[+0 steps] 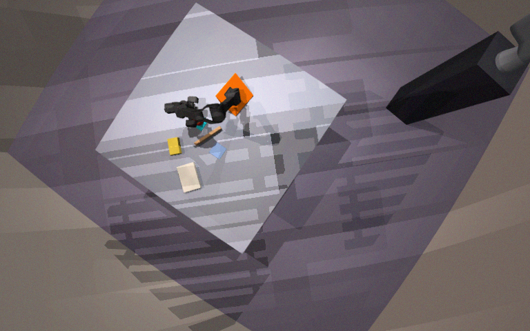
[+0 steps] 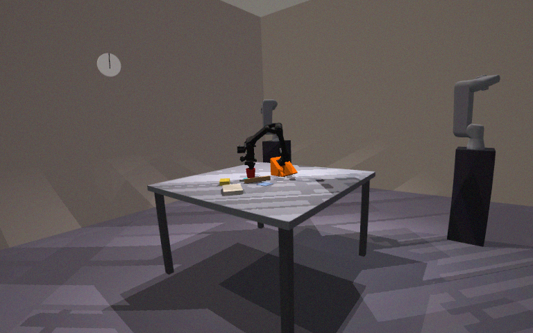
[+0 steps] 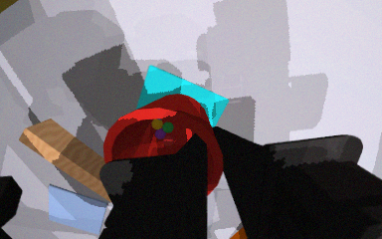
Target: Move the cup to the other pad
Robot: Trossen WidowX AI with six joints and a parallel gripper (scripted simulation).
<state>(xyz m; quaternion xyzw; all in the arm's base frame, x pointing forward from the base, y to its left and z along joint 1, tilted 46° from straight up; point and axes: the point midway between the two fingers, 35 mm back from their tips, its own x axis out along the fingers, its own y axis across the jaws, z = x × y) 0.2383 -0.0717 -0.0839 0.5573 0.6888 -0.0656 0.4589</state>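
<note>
The red cup is 30 mm ahead of my gripper tip and 20 mm to the left of it. The rest, counted from my gripper tip: wooden bar 130 mm to the left, 60 mm ahead, 40 mm below; then cyan pad 50 mm below, 30 mm ahead, 20 mm to the left; then yellow block 260 mm ahead, 30 mm below, 10 mm to the right.
</note>
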